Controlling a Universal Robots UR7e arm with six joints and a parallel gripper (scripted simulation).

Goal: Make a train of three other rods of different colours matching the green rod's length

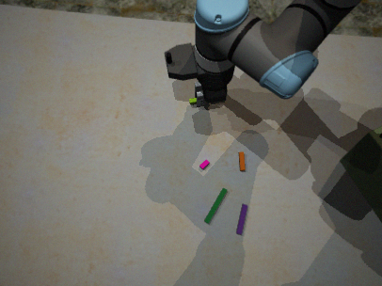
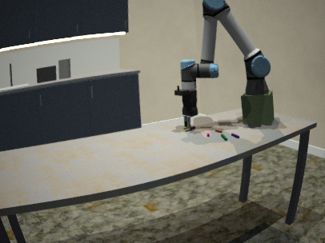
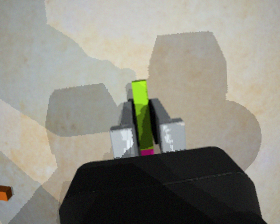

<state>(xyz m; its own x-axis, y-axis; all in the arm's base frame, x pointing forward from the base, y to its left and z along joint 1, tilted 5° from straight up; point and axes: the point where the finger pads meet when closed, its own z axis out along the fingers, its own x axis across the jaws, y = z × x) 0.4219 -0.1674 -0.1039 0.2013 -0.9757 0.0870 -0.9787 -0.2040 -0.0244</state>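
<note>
My gripper is now 5 cm past the blue rod, 3 cm above it and 1 cm to the left of it. The rest, counted from my hand: orange rod (14 cm to the left, 9 cm behind, 3 cm below); then green rod (24 cm to the left, 3 cm below, 3 cm behind); then lime rod (1 cm below).
</note>
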